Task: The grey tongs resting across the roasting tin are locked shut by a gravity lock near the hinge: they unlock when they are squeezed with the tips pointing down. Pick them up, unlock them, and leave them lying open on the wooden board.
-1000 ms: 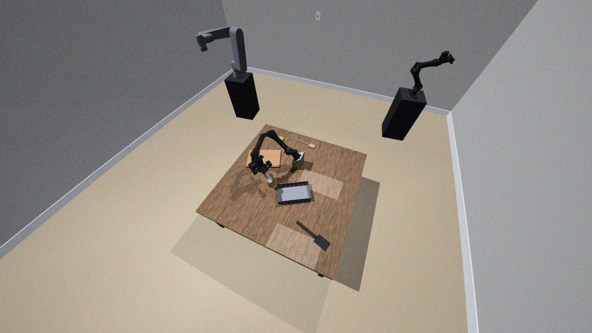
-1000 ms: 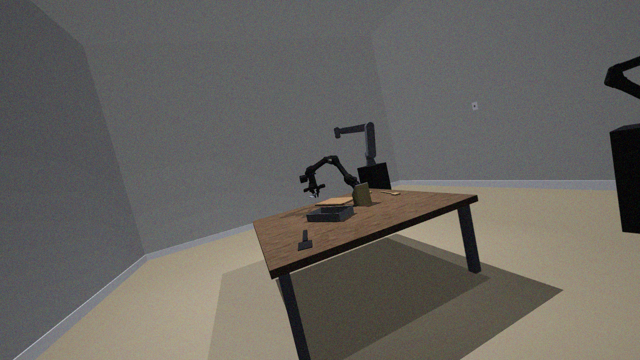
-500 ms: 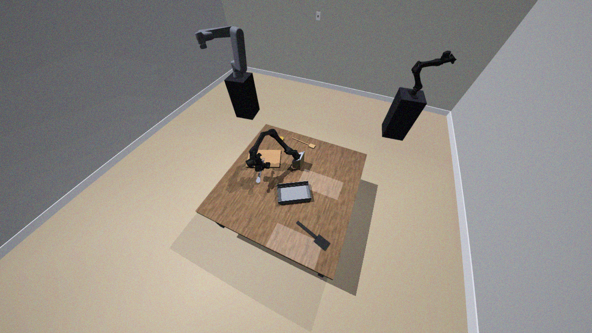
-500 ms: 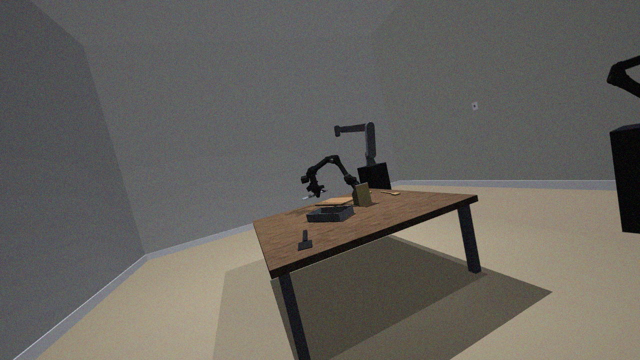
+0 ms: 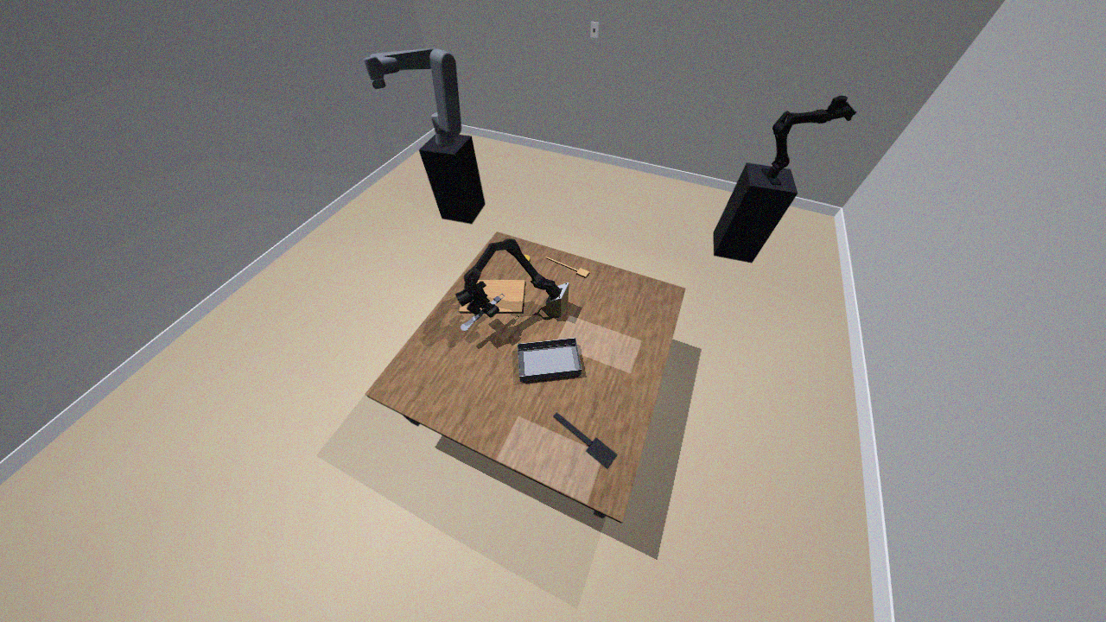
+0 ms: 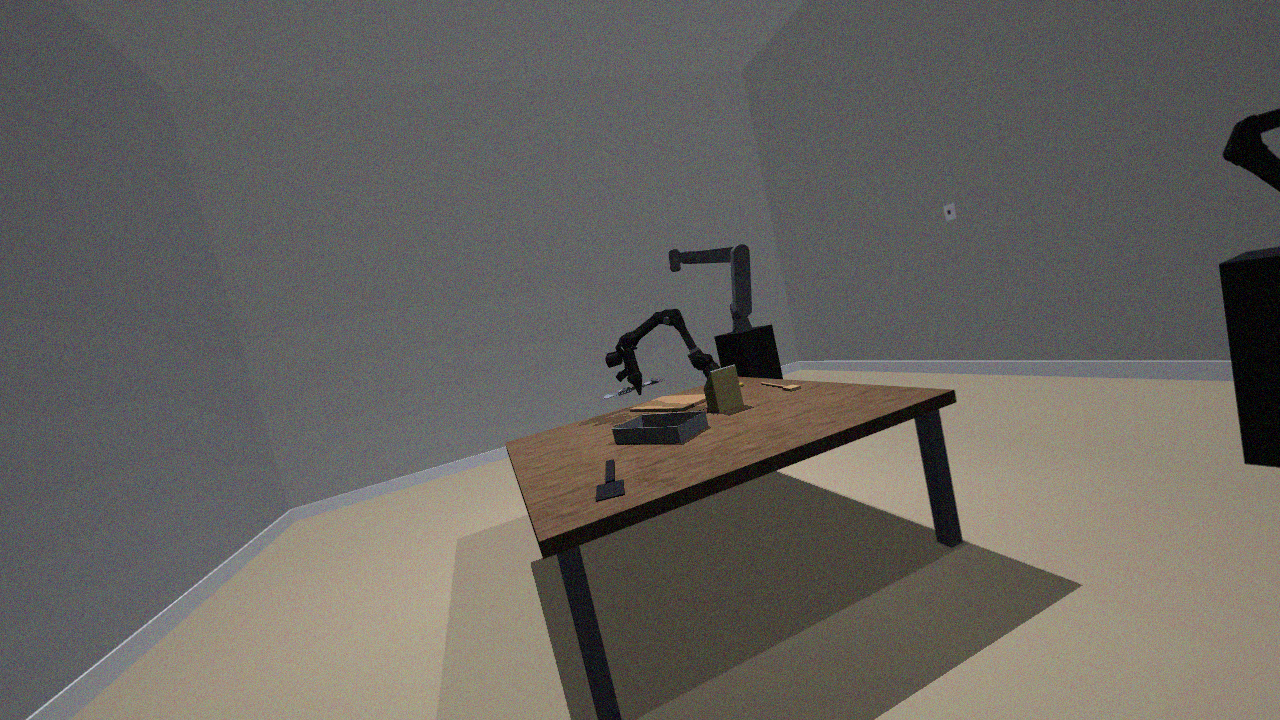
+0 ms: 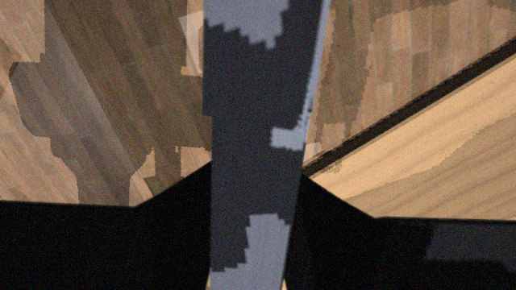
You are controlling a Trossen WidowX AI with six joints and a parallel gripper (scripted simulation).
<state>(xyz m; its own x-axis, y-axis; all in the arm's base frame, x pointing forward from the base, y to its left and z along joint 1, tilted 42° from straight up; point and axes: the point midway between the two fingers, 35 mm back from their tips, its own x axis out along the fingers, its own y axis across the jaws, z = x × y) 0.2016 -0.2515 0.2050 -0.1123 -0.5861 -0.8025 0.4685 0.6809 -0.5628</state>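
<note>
The light wooden board lies 190 mm behind my gripper tip, 60 mm to the right of it and 90 mm below it. Also, from my gripper tip: roasting tin (130 mm ahead, 370 mm to the left, 70 mm below); black spatula (460 mm ahead, 650 mm to the left, 100 mm below); yellow piece (520 mm behind, 20 mm to the left, 90 mm below).
</note>
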